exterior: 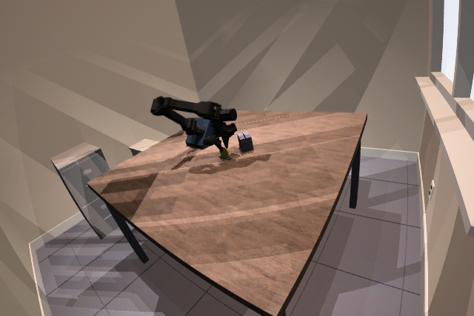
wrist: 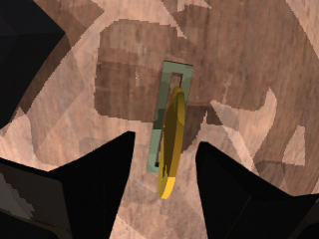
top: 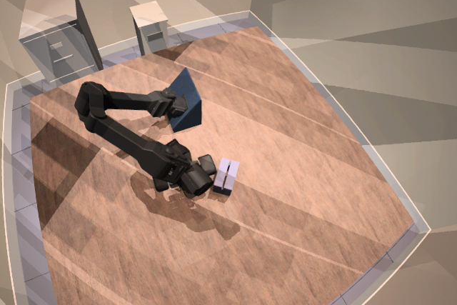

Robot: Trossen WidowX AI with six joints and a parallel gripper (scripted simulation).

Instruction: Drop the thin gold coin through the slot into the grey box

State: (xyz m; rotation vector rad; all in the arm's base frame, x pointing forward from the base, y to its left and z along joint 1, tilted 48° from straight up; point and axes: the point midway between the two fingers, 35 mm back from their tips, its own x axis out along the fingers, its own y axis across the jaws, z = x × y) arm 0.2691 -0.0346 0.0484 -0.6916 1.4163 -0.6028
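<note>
The gold coin lies 10 mm below my gripper tip and 10 mm behind it.
</note>
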